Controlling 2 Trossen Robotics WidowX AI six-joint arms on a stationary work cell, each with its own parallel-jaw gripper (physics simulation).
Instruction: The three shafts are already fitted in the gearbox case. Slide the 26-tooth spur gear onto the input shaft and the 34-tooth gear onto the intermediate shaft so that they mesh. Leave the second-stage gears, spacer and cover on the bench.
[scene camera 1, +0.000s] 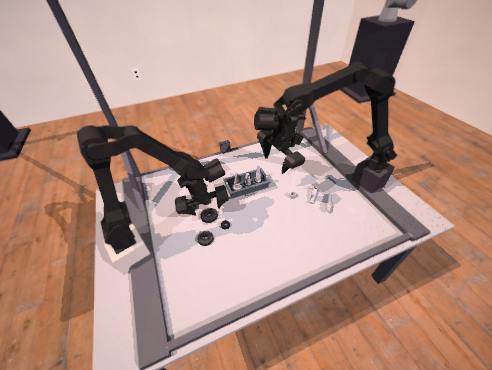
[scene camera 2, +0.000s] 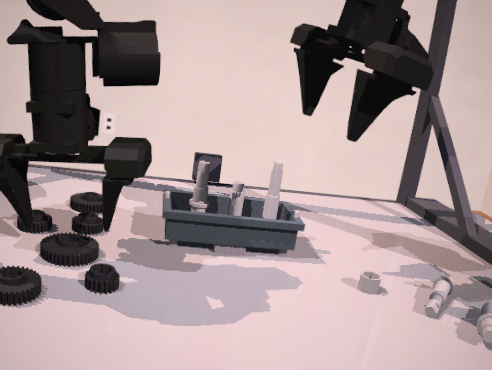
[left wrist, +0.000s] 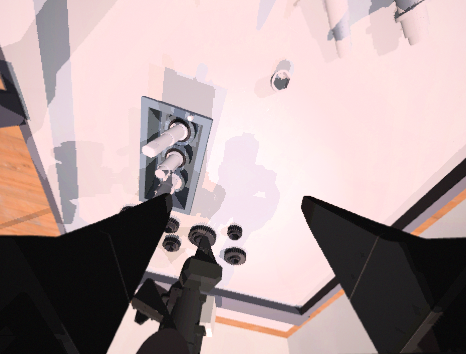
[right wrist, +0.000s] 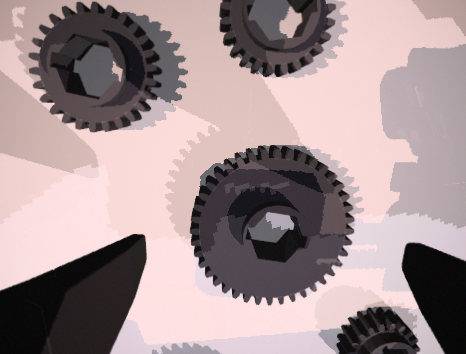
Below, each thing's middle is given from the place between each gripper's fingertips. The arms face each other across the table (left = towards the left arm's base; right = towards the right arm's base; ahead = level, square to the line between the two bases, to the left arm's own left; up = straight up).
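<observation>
The grey gearbox case (scene camera 2: 191, 229) is 15 cm below my left hand, 9 cm behind it and 8 cm to the right of it.
My right hand is 90 mm past the grey gearbox case and 190 mm to the right of it.
</observation>
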